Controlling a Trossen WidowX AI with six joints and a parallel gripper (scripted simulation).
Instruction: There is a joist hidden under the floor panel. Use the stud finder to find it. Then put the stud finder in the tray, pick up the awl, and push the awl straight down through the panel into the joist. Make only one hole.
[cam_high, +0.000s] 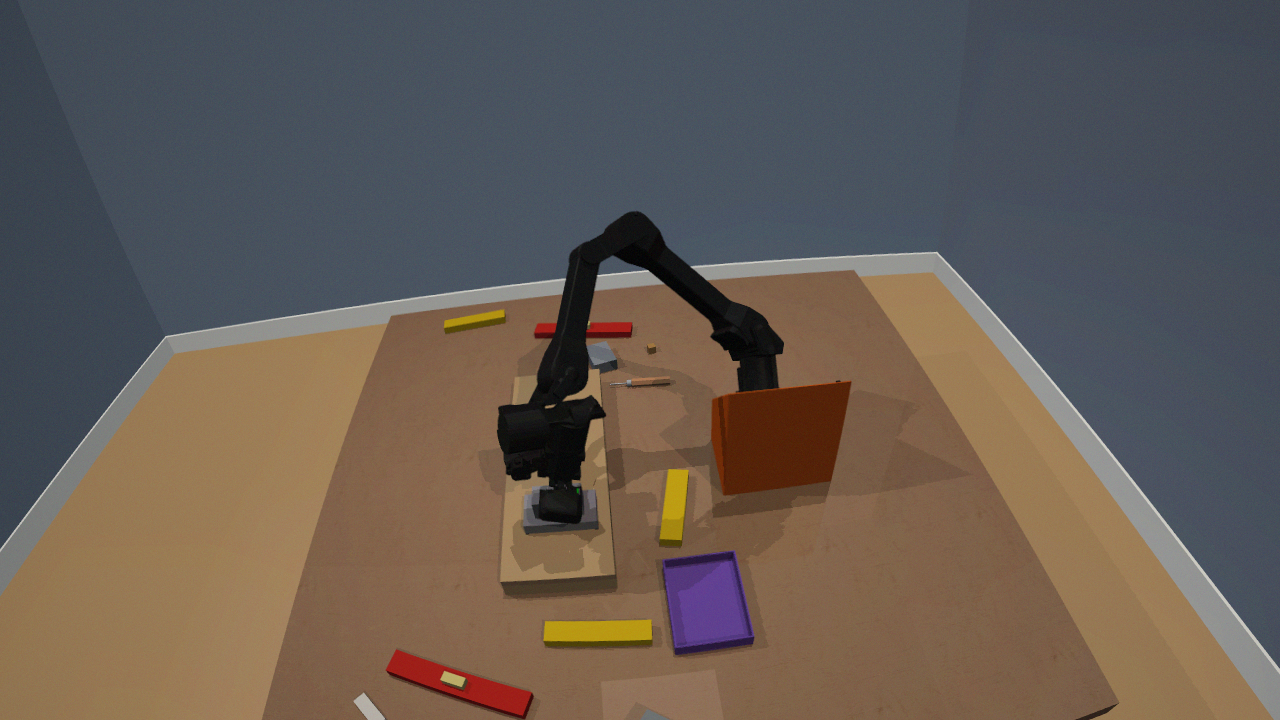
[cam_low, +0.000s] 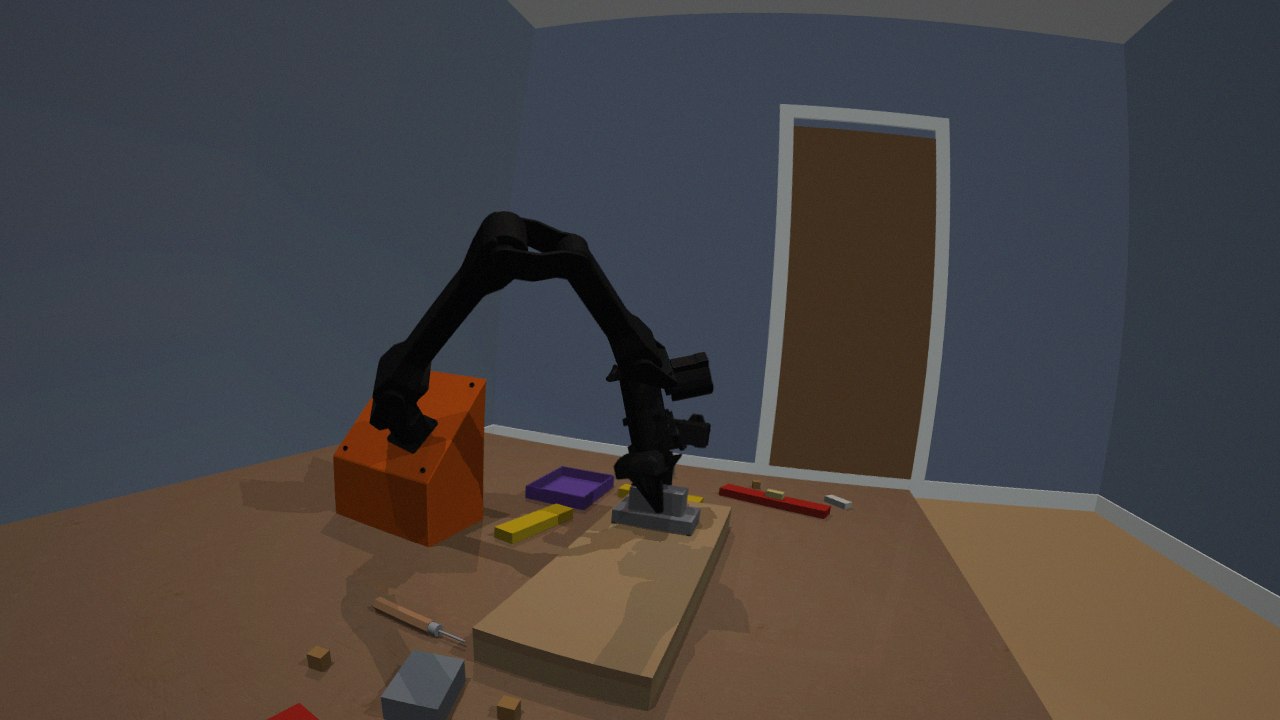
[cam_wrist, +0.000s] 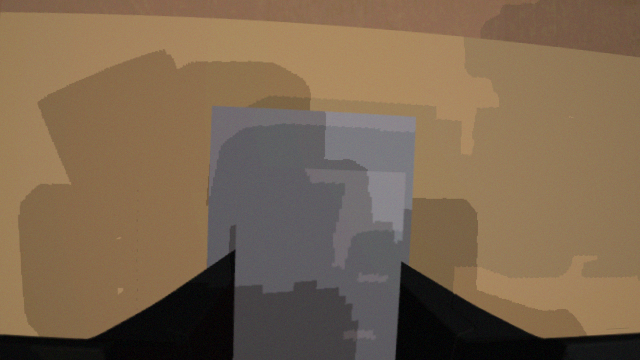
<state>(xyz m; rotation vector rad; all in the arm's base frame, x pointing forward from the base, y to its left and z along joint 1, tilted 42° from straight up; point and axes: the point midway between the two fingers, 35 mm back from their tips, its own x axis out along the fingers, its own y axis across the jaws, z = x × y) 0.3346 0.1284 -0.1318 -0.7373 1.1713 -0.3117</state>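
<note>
Now: gripper tip 25 cm past the purple tray, 15 cm to the right of it and 5 cm above it. Also, from my gripper tip: awl 39 cm to the right, 10 cm behind, 6 cm below; grey stud finder 2 cm behind, 2 cm above; grey block 48 cm to the right, 5 cm below, 2 cm behind.
</note>
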